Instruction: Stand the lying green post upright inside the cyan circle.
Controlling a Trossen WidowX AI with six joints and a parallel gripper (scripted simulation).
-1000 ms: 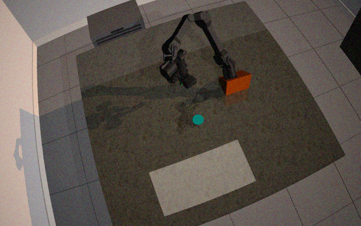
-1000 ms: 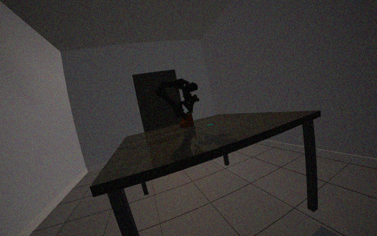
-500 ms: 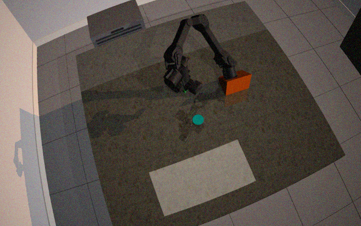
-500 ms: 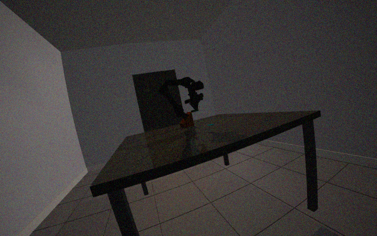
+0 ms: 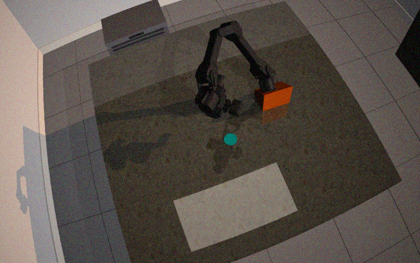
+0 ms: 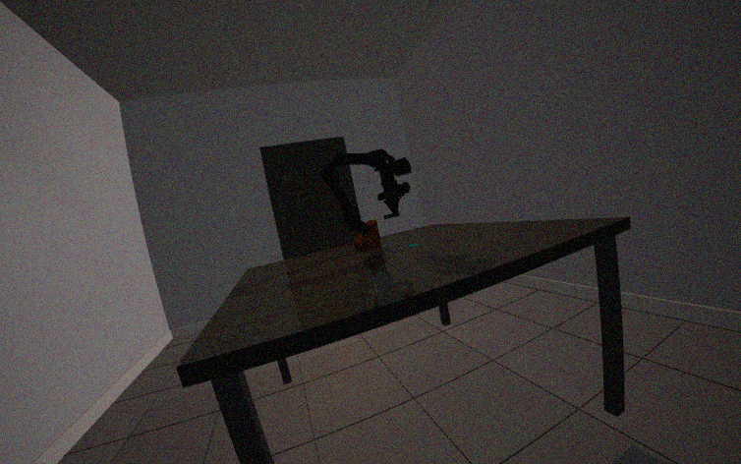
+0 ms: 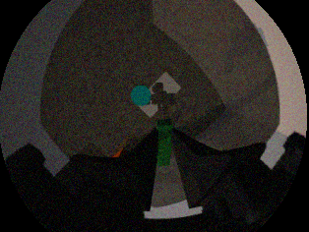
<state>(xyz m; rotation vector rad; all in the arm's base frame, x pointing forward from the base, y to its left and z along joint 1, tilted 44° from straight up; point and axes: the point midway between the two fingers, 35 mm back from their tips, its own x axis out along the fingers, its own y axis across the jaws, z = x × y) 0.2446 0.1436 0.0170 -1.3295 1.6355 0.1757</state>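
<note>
The cyan circle is 20 mm behind my gripper tip, 60 mm to the left of it and 150 mm below it. Also, from my gripper tip: green post 10 mm behind, 20 mm to the right.
</note>
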